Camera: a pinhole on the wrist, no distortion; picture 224 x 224 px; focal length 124.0 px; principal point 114.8 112.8 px. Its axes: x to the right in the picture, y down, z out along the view. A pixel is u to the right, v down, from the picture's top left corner.
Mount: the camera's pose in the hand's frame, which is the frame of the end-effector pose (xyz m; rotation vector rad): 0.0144 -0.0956 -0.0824 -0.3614 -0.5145 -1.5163
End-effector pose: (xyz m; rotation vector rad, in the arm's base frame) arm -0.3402 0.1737 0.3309 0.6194 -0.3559 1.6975
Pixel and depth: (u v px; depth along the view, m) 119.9 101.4 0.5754
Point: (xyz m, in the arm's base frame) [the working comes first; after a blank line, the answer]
In the camera's frame: 0.0237 -0.0529 0.5754

-0.4255 -0.1684 0.6274
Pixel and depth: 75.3 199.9 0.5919
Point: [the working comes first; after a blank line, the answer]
In the camera's frame: -0.1885 0.4158 0.5919

-0.6941 0.1953 0.8735
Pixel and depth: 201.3 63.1 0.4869
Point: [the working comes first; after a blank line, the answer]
In the camera's frame: 0.3397 -0.1952 0.4869

-0.0815 -0.2541 0.5803
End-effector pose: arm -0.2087 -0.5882 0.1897 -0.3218 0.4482 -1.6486
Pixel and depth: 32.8 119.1 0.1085
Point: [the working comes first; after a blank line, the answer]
In the camera's frame: -0.0717 0.0055 0.1085

-0.2031 -0.5981 0.1533
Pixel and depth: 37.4 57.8 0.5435
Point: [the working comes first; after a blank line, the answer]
In the camera's frame: -0.3392 -0.2411 0.5435

0.3201 -0.3800 0.1361
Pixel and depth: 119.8 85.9 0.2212
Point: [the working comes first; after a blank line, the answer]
In the camera's frame: 0.0089 -0.0480 0.2212

-0.1430 -0.5460 0.2788
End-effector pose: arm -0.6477 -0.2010 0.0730 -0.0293 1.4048 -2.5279
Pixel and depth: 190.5 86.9 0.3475
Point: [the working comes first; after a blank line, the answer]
In the camera's frame: 0.2121 -0.0726 0.3475

-0.5317 -0.3960 0.3308
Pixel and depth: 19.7 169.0 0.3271
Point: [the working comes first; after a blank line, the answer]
In the camera's frame: -0.2509 0.1483 0.3271

-0.7081 -0.4420 -0.1491
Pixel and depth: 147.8 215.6 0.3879
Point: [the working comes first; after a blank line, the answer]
In the camera's frame: 0.1032 0.3216 0.3879

-0.8822 -0.5582 0.1904
